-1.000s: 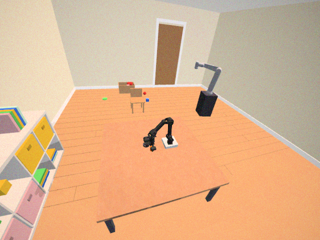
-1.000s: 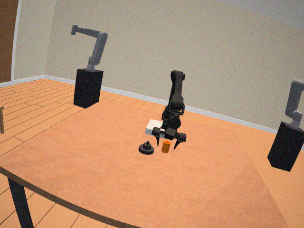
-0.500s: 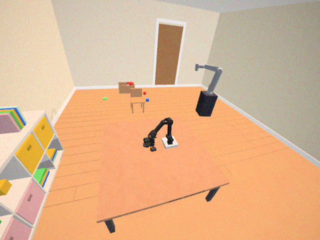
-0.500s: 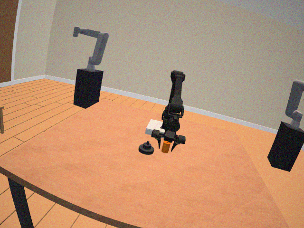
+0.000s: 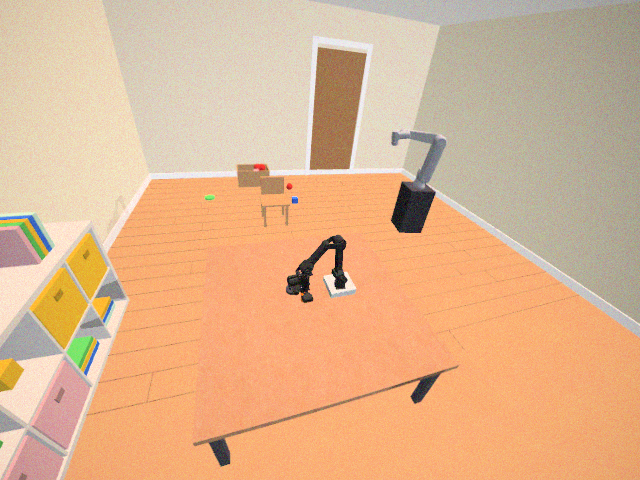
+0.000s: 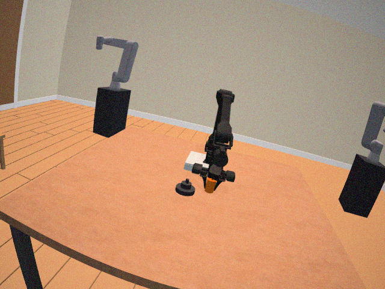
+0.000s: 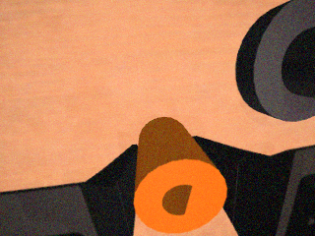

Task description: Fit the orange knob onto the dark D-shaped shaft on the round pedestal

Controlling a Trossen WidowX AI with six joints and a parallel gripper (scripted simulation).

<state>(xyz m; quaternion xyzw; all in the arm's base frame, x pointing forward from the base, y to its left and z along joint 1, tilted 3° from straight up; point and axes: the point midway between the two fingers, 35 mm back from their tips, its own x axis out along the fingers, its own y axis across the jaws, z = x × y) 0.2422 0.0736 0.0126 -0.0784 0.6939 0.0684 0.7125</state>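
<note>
Right now my gripper tip is 90 mm to the left of the pedestal, 70 mm short of it and 20 mm below it. From my gripper tip the other things lie so: orange knob 20 mm above.
</note>
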